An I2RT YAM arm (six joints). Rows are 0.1 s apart.
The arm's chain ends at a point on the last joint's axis. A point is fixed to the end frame.
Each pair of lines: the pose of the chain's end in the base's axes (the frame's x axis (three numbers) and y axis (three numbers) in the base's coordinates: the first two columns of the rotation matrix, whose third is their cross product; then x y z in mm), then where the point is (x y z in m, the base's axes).
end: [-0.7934 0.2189 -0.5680 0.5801 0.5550 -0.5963 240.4 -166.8 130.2]
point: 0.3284 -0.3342 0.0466
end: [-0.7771 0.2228 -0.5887 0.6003 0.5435 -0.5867 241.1 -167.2 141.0]
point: 0.3292 -0.3362 0.0609
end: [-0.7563 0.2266 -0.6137 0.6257 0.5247 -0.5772 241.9 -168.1 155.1]
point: 0.3294 -0.3397 0.0800
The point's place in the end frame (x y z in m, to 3 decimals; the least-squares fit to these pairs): -0.059 0.008 0.198
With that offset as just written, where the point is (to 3 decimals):
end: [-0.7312 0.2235 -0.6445 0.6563 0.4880 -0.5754 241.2 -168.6 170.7]
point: 0.326 -0.345 0.104
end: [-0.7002 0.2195 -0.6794 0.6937 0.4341 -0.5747 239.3 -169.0 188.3]
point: 0.320 -0.351 0.133
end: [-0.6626 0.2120 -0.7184 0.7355 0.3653 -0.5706 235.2 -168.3 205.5]
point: 0.308 -0.357 0.165
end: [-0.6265 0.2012 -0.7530 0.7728 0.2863 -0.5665 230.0 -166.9 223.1]
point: 0.293 -0.362 0.197
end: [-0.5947 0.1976 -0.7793 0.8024 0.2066 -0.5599 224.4 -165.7 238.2]
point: 0.276 -0.365 0.224
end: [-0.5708 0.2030 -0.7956 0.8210 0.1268 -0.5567 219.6 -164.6 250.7]
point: 0.257 -0.368 0.246
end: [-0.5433 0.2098 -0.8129 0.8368 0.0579 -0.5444 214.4 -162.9 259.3]
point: 0.240 -0.368 0.262
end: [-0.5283 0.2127 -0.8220 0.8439 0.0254 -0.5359 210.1 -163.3 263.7]
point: 0.230 -0.369 0.270
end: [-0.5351 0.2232 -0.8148 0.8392 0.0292 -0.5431 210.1 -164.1 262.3]
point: 0.229 -0.370 0.266
